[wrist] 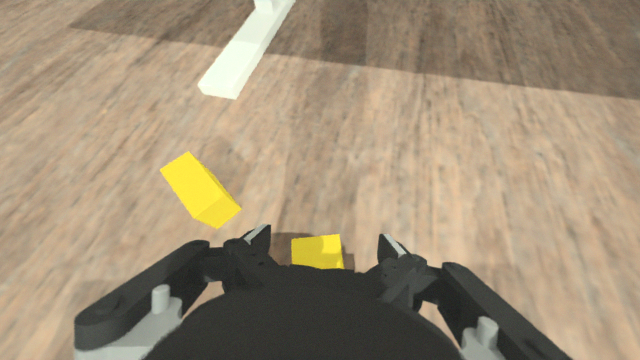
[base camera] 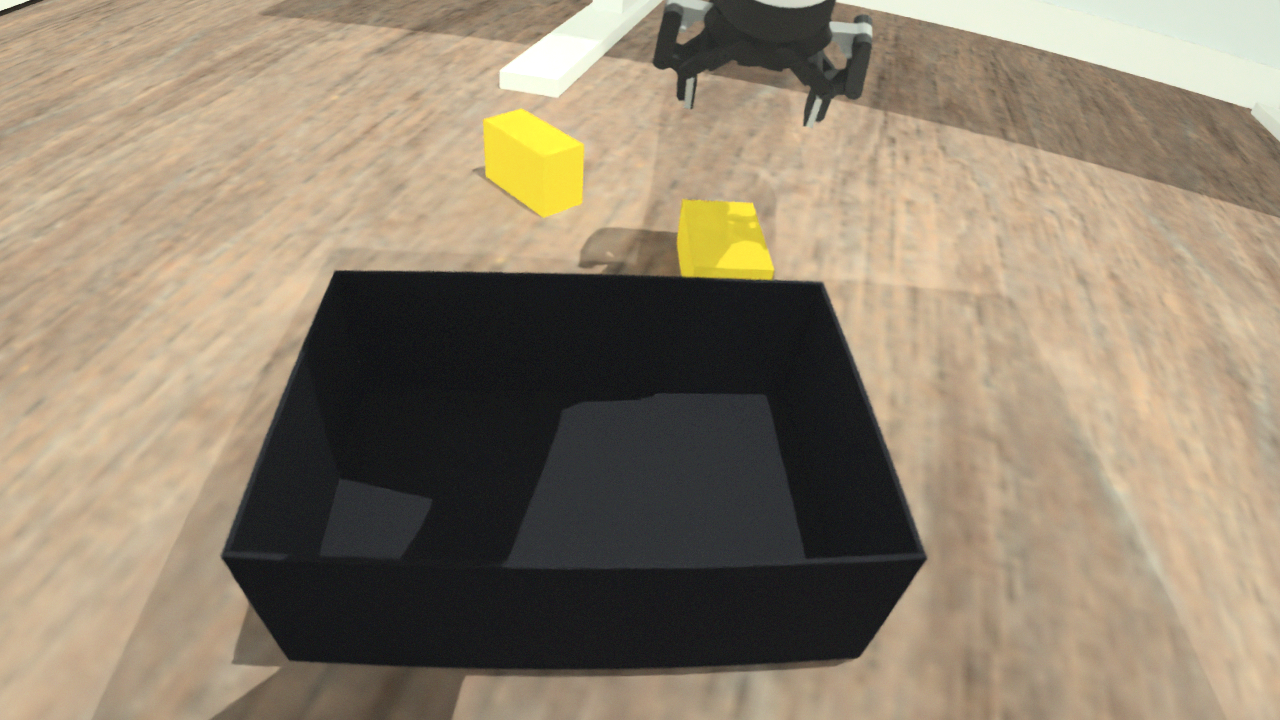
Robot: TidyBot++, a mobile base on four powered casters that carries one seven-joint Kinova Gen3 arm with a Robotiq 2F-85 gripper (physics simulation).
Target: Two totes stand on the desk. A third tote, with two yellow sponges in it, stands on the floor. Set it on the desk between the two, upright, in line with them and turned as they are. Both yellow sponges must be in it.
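A black tote (base camera: 572,617) stands upright on the floor in the base camera view, and no sponge shows in it. One yellow sponge (base camera: 725,237) (wrist: 317,251) lies on the floor just behind the tote's far wall, its near end partly hidden by the rim. The other yellow sponge (base camera: 534,162) (wrist: 200,191) stands on its narrow side farther back and to the left, turned at an angle. My gripper (base camera: 750,109) (wrist: 323,240) is open and empty, above the floor beyond the tote; in the wrist view the nearer sponge shows between its fingertips. The desk's two totes do not show.
A white foot bar (base camera: 572,53) (wrist: 240,57) lies on the floor at the back, left of the gripper. A pale wall (base camera: 1163,53) runs along the back right in the base camera view. Shadows fall across the floor.
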